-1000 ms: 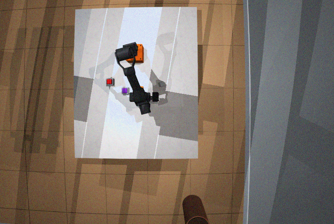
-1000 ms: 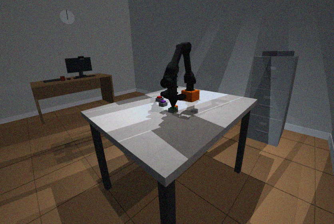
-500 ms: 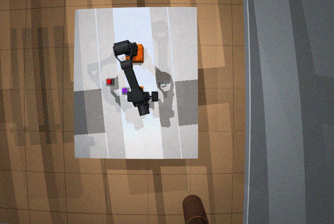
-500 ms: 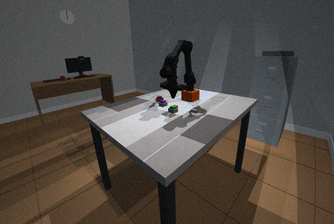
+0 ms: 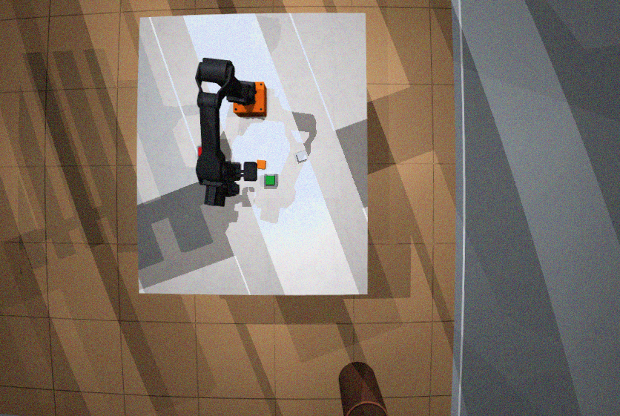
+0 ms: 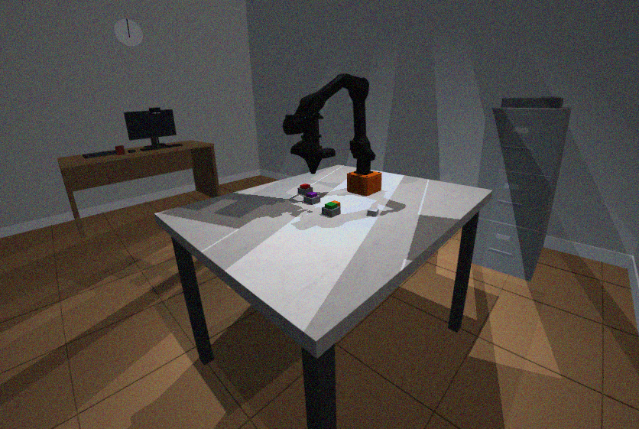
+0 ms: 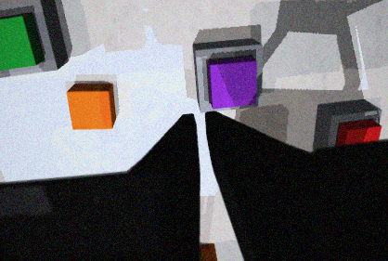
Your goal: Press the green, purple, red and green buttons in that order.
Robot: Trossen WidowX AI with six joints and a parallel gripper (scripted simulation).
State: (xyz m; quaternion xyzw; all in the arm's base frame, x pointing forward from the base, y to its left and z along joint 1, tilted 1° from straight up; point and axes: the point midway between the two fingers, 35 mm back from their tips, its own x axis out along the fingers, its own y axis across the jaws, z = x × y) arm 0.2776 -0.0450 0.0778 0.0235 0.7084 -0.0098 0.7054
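The purple button is 20 mm behind my gripper tip, 30 mm to the right of it and 90 mm below it. Round my gripper tip: orange block (30 mm behind, 80 mm to the left, 120 mm below); then red button (90 mm behind, 140 mm to the right, 90 mm below); then green button (30 mm ahead, 110 mm to the left, 90 mm below).
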